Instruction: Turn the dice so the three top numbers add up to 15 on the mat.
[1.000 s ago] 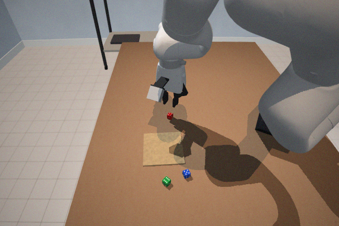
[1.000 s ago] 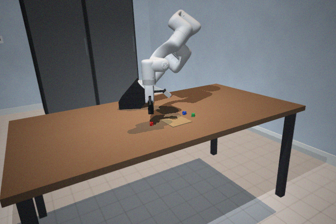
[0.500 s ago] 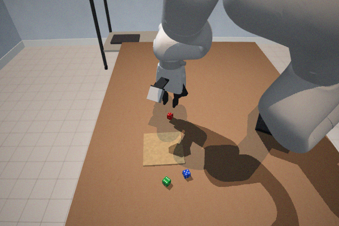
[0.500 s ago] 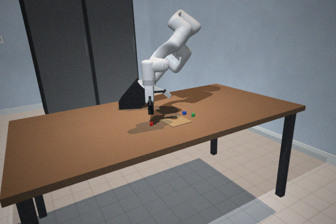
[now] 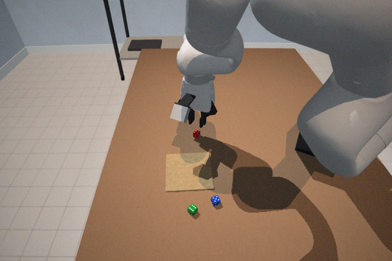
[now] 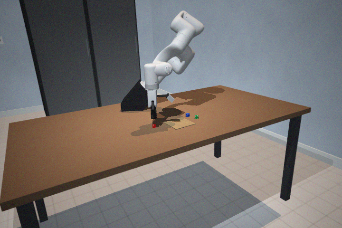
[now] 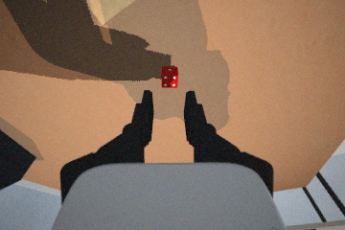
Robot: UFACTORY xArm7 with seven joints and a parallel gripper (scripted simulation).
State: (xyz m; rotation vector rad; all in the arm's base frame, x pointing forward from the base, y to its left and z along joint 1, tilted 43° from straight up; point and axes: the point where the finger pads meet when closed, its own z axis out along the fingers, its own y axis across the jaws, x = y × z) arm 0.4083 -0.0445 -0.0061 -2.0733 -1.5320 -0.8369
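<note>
Right now the red die is 70 mm below my hand. From my hand the other things lie so: blue die 240 mm to the left, 110 mm behind, 70 mm below; tan mat 150 mm to the left, 80 mm below, 10 mm behind; green die 280 mm to the left, 70 mm below, 50 mm behind.
</note>
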